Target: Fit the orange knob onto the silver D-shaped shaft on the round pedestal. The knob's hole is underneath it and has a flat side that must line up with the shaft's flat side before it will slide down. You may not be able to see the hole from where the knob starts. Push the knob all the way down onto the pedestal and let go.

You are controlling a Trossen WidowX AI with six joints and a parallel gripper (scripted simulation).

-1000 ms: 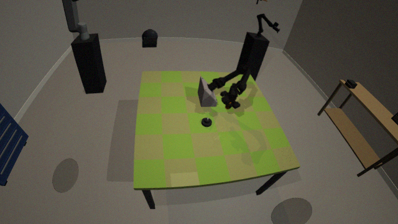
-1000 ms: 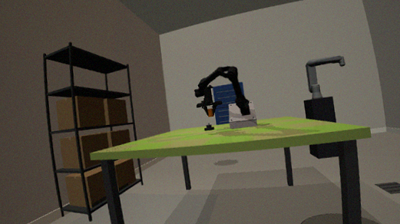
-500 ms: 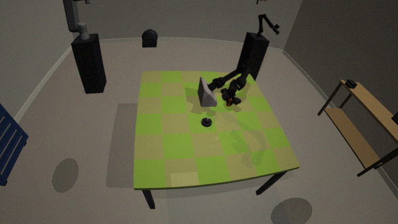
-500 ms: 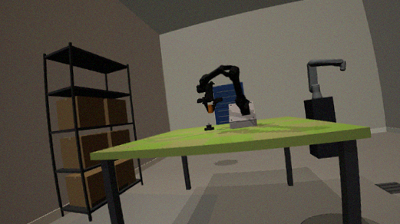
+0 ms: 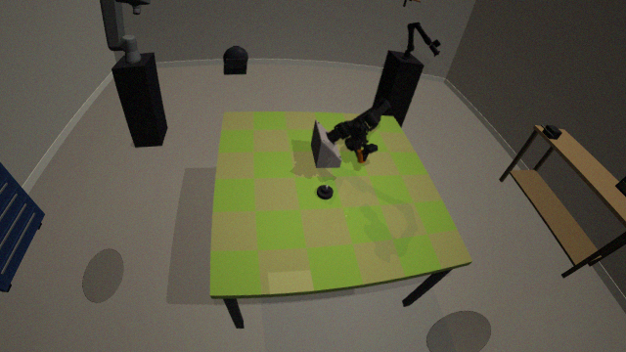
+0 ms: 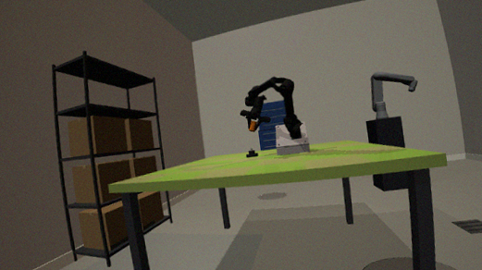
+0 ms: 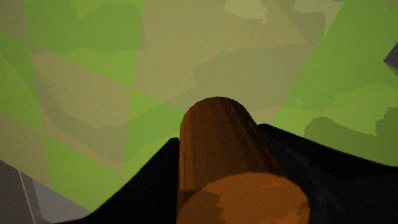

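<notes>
Right now my gripper tip is 3 cm below the orange knob, 1 cm to the left of it and 1 cm past it. The rest, counted from my gripper tip: round pedestal 18 cm to the right, 15 cm below, 5 cm ahead.
</notes>
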